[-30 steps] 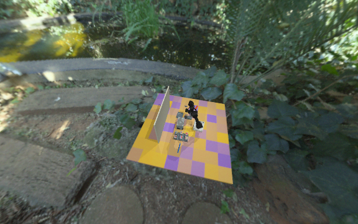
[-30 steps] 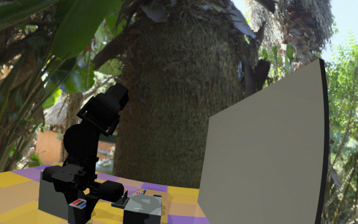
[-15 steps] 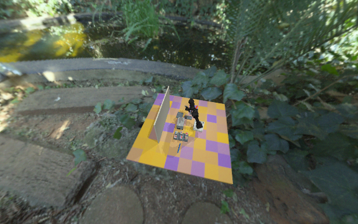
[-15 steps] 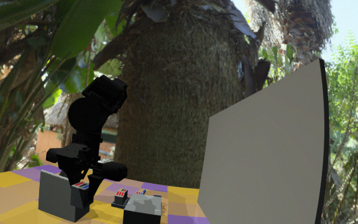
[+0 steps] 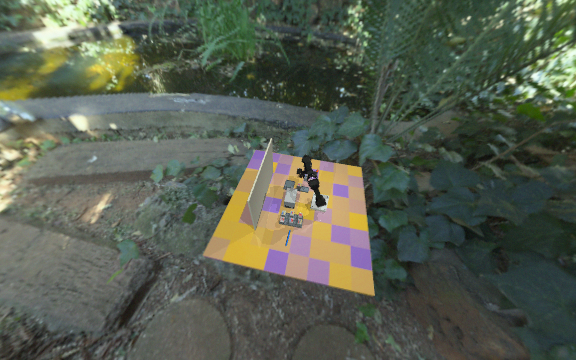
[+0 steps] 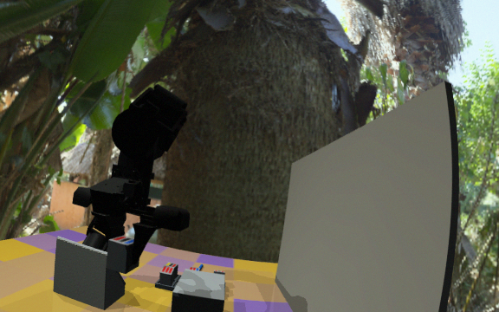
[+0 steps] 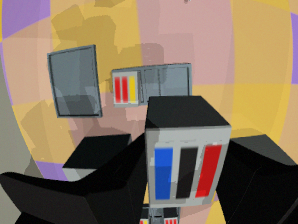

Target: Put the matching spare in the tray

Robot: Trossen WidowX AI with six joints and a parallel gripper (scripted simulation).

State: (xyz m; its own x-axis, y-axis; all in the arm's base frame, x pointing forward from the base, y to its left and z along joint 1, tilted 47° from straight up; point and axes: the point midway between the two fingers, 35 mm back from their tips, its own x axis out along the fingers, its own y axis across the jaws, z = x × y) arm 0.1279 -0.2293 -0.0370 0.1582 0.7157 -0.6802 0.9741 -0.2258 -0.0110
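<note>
My gripper tip is now 170 mm above the flat grey tray, 150 mm short of it and 40 mm to the left of it. Also, from my gripper tip: grey mounted unit (160 mm to the left, 130 mm ahead, 120 mm below); then tall grey wall panel (380 mm ahead, 130 mm to the left, 50 mm above); then blue marker pen (520 mm to the left, 170 mm below, 120 mm ahead).
</note>
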